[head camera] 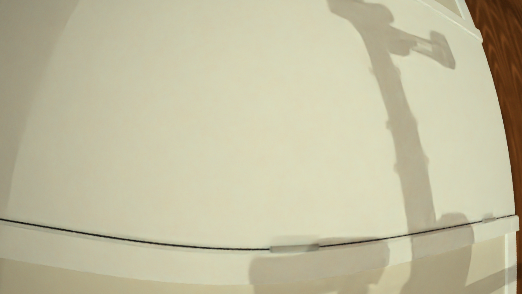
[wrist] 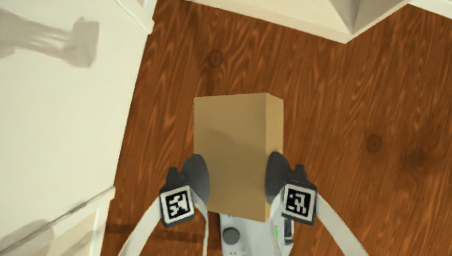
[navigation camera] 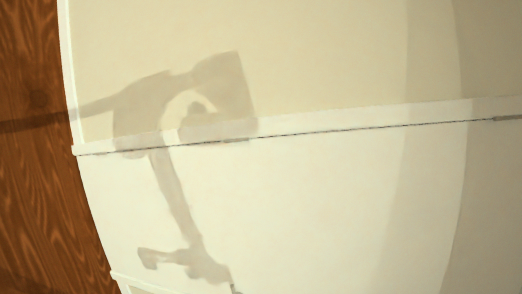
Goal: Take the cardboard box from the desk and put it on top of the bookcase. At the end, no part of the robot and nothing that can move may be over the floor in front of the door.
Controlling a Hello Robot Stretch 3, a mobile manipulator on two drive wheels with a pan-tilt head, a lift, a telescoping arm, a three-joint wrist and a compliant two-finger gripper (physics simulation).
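Note:
My gripper [wrist: 234, 170] is visible, along with a cardboard box [wrist: 235, 134]. The box is out of frame in the head camera view, and in the navigation camera view it is likewise out of frame. A white door [head camera: 146, 146] is present; the wrist view gives the door [wrist: 75, 75] as well, and the navigation camera view also has the door [navigation camera: 418, 190].

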